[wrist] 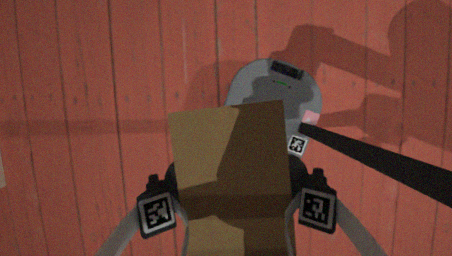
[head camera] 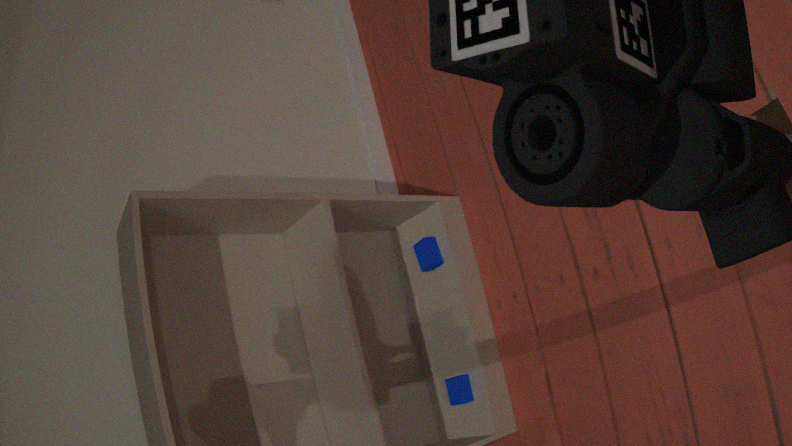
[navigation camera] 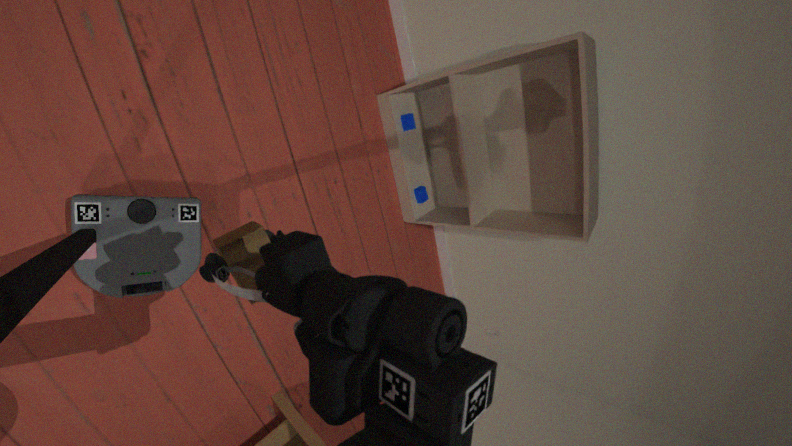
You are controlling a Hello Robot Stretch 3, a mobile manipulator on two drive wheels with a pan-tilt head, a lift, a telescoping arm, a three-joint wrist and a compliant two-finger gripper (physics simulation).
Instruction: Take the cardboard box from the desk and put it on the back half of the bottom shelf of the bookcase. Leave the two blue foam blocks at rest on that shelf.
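Frame: origin at the robot's base, x up, y back, z right, level; centimetres.
Seen in the pictures: gripper, fingertip midpoint: [head camera: 791, 185]; robot's base, link origin: [navigation camera: 141, 210].
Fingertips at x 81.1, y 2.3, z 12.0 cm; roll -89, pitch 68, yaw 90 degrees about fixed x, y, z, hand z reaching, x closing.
Offsets run from my fingertips to a thing's top centre. "spot": to the spot under its first point. Level surfaces: height alone.
The brown cardboard box {dx +6.1, dy +0.8, dz +0.7 cm} [navigation camera: 242, 250] [wrist: 230, 150] is between the two fingers of my gripper [navigation camera: 242, 264] [wrist: 237, 175], which is shut on it and holds it above the floor, beside my base. A small part of the box [head camera: 774, 115] shows behind the wrist in the head view. The bookcase [head camera: 128, 288] [navigation camera: 590, 138] stands against the wall, away from the gripper. On its bottom shelf {dx -71.1 cm} [head camera: 435, 296] [navigation camera: 414, 161] lie two blue foam blocks, apart from each other: the right block {dx -66.6, dy -14.2, dz +124.3 cm} [head camera: 428, 253] [navigation camera: 421, 194] and the left block {dx -66.6, dy -56.2, dz +109.1 cm} [head camera: 459, 390] [navigation camera: 407, 121]. Finger contact is partly hidden.
My base [navigation camera: 188, 243] [wrist: 245, 90] and dark mast [navigation camera: 47, 282] [wrist: 375, 160] are close to the box. A wooden piece of furniture {spot: dx -59.0, dy +87.4, dz +36.1 cm} [navigation camera: 296, 418] shows at the bottom of the navigation view. The bookcase has one divider [head camera: 332, 238] [navigation camera: 462, 144] above the bottom shelf.
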